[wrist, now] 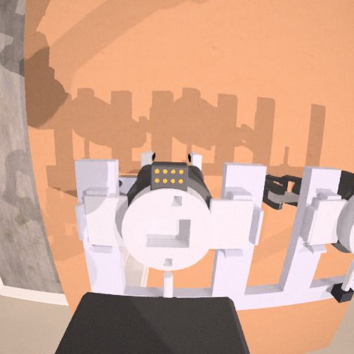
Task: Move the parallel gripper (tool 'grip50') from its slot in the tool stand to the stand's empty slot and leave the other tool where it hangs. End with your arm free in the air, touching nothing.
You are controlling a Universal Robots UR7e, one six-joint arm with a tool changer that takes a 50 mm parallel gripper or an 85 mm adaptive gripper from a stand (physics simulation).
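The parallel gripper (172, 157) hangs in a slot of the pale tool stand (232, 282) near the middle of the wrist view. Its round white coupling plate (165, 212) faces up, with a black block of gold contacts (169, 175) behind it. White tabs on both sides lie at two stand posts. Its two fingers are apart with nothing between them. The arm's dark end part (152, 327) shows at the bottom edge, with a visible gap to the coupling plate. No empty slot can be made out in this view.
The other tool's black fingers (281, 194) show at the right, beside a stand post (296, 250); its coupling plate is cut off by the right edge. A white pin (168, 285) stands in front of the parallel gripper. Shadows lie on the orange table top (200, 45).
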